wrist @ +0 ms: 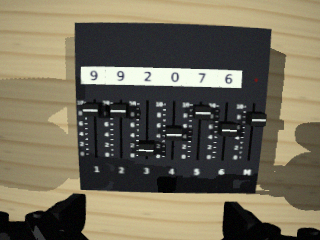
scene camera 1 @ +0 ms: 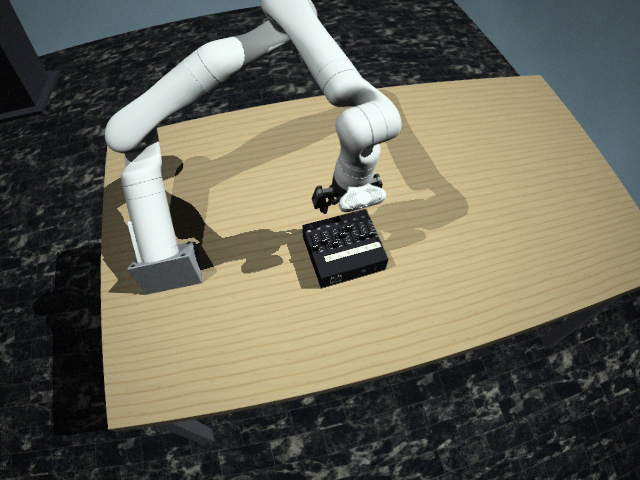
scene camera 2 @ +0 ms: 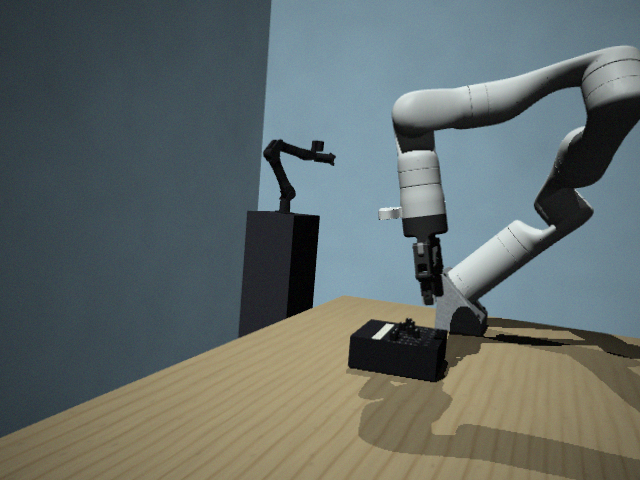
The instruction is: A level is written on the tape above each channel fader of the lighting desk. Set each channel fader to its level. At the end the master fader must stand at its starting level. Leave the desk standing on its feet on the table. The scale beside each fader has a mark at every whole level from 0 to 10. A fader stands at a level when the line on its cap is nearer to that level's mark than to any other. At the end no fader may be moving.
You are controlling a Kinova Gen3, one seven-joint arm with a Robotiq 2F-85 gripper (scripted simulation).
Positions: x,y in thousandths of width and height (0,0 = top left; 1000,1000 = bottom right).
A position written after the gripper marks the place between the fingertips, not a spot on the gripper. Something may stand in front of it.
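Observation:
Gripper visible: (scene camera 2: 677,626), (scene camera 1: 537,428), (wrist: 483,890).

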